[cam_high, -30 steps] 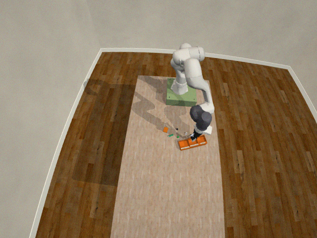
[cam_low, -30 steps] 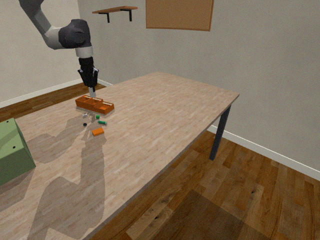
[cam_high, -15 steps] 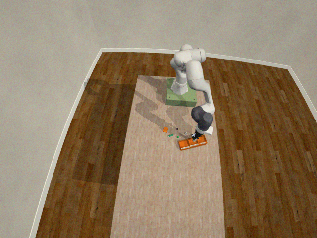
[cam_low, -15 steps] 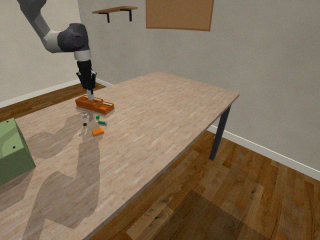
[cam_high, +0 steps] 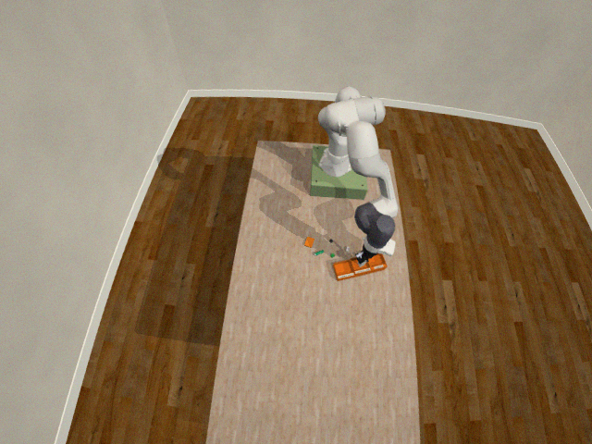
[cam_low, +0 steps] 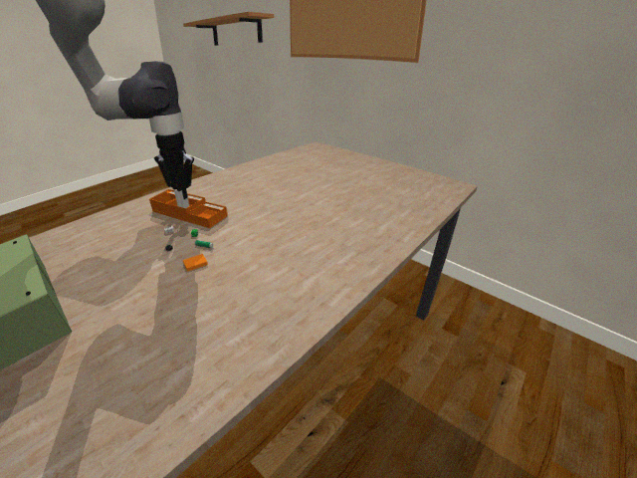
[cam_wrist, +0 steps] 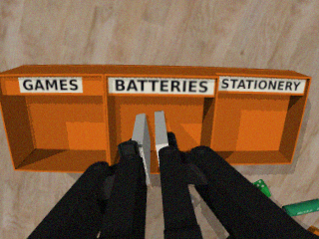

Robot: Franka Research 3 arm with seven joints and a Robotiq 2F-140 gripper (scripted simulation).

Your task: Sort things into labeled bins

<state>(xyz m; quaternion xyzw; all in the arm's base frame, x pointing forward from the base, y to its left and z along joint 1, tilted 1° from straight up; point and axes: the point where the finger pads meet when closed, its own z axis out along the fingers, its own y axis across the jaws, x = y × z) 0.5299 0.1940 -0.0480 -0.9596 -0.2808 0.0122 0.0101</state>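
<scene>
My gripper is now 3 cm above the labelled bins and 1 cm short of it. From my hand the other things lie so: white piece (8 cm behind, 7 cm to the right, 5 cm below); small green cube (14 cm to the right, 5 cm below, 3 cm behind); small black piece (16 cm to the right, 11 cm behind, 5 cm below).
</scene>
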